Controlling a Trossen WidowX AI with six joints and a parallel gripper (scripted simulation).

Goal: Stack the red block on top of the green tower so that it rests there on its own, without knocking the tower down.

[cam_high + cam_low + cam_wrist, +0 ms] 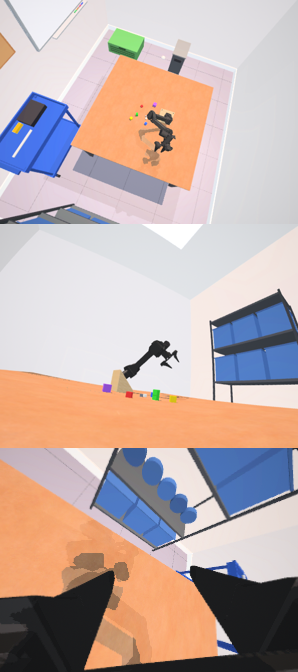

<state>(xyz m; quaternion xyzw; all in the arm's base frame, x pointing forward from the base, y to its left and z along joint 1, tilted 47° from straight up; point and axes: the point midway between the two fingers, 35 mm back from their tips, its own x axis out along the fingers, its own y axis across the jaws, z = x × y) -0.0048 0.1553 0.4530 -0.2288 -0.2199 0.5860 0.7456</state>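
My gripper tip is 50 cm to the left of the red block, 33 cm short of it and 25 cm above it. From my gripper tip the other things lie so: small white block 37 cm to the right, 25 cm below, 23 cm ahead; then yellow block 39 cm ahead, 31 cm to the right, 24 cm below; then blue block 31 cm to the right, 24 cm below, 21 cm ahead.
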